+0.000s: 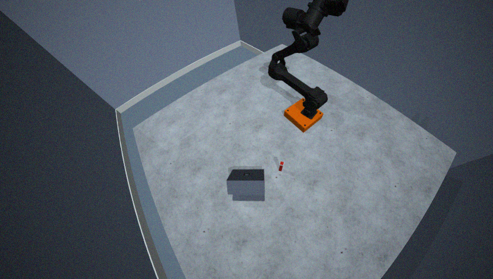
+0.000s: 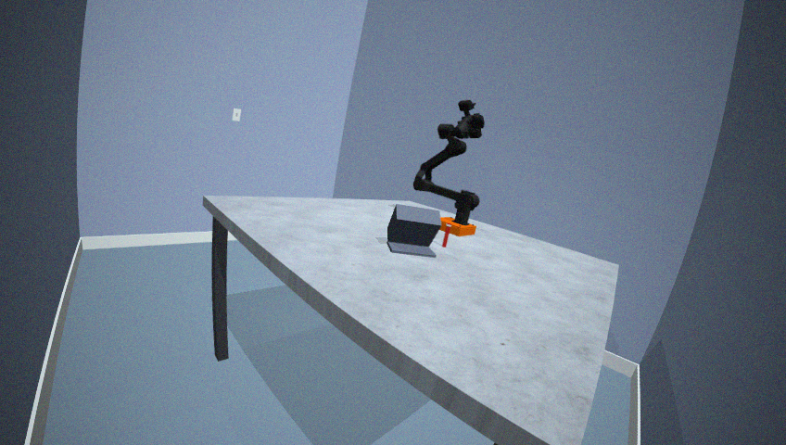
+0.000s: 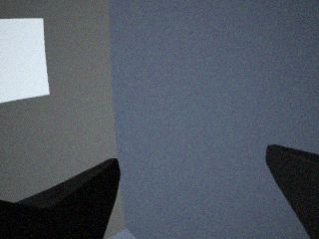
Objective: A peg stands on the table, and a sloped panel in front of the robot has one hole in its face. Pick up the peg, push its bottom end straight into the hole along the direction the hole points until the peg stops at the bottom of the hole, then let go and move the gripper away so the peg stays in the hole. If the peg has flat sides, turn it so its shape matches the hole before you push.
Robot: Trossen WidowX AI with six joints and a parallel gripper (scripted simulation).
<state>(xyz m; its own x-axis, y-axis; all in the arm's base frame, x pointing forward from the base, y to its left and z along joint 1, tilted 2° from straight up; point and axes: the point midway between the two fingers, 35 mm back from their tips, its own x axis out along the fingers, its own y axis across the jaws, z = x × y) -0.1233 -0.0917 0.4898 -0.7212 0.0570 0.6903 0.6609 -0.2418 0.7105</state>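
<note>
Right now my gripper tip is 46 cm short of the red peg, 14 cm to the right of it and 50 cm above it. From my gripper tip the other things lie so: grey sloped panel: 60 cm ahead, 8 cm to the left, 49 cm below.
</note>
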